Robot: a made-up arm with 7 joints. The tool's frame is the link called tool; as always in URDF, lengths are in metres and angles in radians.
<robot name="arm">
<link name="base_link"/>
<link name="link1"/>
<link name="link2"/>
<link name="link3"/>
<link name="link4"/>
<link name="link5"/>
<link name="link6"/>
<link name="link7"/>
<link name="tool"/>
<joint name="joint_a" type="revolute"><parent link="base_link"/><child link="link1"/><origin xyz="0.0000 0.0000 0.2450"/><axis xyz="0 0 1"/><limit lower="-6.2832" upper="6.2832" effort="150" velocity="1.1"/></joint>
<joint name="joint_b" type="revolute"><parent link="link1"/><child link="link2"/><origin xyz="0.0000 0.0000 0.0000"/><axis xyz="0 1 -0.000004"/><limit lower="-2.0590" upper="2.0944" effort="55" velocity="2.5"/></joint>
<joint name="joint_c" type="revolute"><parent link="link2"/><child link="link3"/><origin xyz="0.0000 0.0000 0.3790"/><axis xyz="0 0 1"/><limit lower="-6.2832" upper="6.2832" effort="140" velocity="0.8"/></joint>
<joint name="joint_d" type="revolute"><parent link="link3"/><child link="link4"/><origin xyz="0.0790 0.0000 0.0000"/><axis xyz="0 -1 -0.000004"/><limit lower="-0.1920" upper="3.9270" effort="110" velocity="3.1"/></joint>
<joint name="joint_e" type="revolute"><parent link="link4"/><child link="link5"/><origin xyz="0.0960 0.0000 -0.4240"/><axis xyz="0 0.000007 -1"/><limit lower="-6.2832" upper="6.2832" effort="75" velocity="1.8"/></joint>
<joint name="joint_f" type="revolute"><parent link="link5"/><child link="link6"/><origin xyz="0.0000 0.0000 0.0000"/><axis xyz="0 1 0.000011"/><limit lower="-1.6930" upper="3.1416" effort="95" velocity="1.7"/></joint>
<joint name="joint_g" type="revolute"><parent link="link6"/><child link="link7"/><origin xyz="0.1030 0.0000 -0.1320"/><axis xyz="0 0.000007 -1"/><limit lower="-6.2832" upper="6.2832" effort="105" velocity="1.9"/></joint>
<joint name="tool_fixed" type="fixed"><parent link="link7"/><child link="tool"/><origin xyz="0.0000 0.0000 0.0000" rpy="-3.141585 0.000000 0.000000"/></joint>
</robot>
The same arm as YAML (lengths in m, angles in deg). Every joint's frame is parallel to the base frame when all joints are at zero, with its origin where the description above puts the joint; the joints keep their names.
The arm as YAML. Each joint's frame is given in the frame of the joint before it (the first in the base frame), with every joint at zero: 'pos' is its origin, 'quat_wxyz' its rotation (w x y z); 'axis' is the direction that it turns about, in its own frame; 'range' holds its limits. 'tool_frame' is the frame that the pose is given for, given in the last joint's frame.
length_unit: m
angle_unit: deg
joints:
  - joint: joint_a
    pos: [0.0, 0.0, 0.245]
    quat_wxyz: [1.0, 0.0, 0.0, 0.0]
    axis: [0.0, 0.0, 1.0]
    range: [-360.0, 360.0]
  - joint: joint_b
    pos: [0.0, 0.0, 0.0]
    quat_wxyz: [1.0, 0.0, 0.0, 0.0]
    axis: [0.0, 1.0, 0.0]
    range: [-117.97, 120.0]
  - joint: joint_c
    pos: [0.0, 0.0, 0.379]
    quat_wxyz: [1.0, 0.0, 0.0, 0.0]
    axis: [0.0, 0.0, 1.0]
    range: [-360.0, 360.0]
  - joint: joint_d
    pos: [0.079, 0.0, 0.0]
    quat_wxyz: [1.0, 0.0, 0.0, 0.0]
    axis: [0.0, -1.0, 0.0]
    range: [-11.0, 225.0]
  - joint: joint_e
    pos: [0.096, 0.0, -0.424]
    quat_wxyz: [1.0, 0.0, 0.0, 0.0]
    axis: [0.0, 0.0, -1.0]
    range: [-360.0, 360.0]
  - joint: joint_f
    pos: [0.0, 0.0, 0.0]
    quat_wxyz: [1.0, 0.0, 0.0, 0.0]
    axis: [0.0, 1.0, 0.0]
    range: [-97.0, 180.0]
  - joint: joint_g
    pos: [0.103, 0.0, -0.132]
    quat_wxyz: [1.0, 0.0, 0.0, 0.0]
    axis: [0.0, 0.0, -1.0]
    range: [-360.0, 360.0]
tool_frame:
  pos: [0.0, 0.0, 0.0]
  quat_wxyz: [0.000004, -1.000003, 0.0, 0.0]

